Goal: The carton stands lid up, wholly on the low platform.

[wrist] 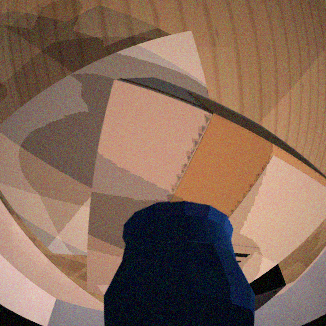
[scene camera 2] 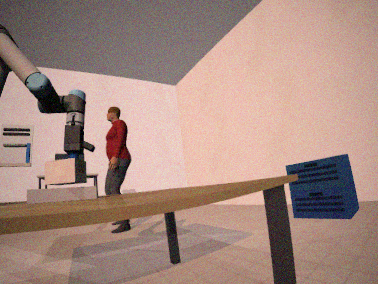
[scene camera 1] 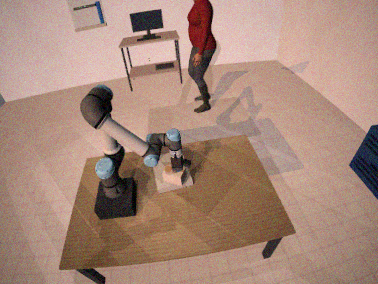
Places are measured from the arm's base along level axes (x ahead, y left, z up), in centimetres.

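Pixels of known places: end effector, tool point: (wrist: 177, 214); arm's base, origin of the base link: (scene camera 1: 115, 188).
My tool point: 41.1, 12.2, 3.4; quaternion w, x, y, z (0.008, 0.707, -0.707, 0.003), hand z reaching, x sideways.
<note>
For each thing: its middle in the pictures, then the offset to it from my tool point, as dx, dy, dz. Level surfaces: height alone.
- carton, body centre: (wrist: 181, 211) (scene camera 2: 66, 172) (scene camera 1: 174, 174) -2.9, -0.6, -3.0
- low platform, body centre: (wrist: 84, 185) (scene camera 2: 62, 194) (scene camera 1: 170, 170) -7.7, +10.5, -11.3
- wooden table, its level: dz -13.7
The carton (scene camera 1: 173, 176) (scene camera 2: 61, 171) (wrist: 150, 135), a pale box with an orange tape strip across its upward top face, hangs level under my suction gripper (scene camera 1: 176, 167) (scene camera 2: 74, 156) (wrist: 179, 212). The dark blue cup is on the carton's top, and the suction holds it. The low platform (scene camera 1: 161, 186) (scene camera 2: 60, 195) (wrist: 177, 52), a pale flat block, lies under the carton. In scene camera 2 a thin gap shows between the carton's bottom and the platform's top; contact cannot be told surely. The platform reaches past the carton at both sides there. The cup hides part of the carton's top in the wrist view.
The platform stands on the wooden table (scene camera 1: 215, 210) (scene camera 2: 150, 200), beside the arm's black base (scene camera 1: 116, 200). A person in red (scene camera 1: 201, 30) (scene camera 2: 118, 142) stands behind the table, near a desk with a monitor (scene camera 1: 146, 21). A blue cabinet (scene camera 1: 369, 160) (scene camera 2: 322, 187) is at the right.
</note>
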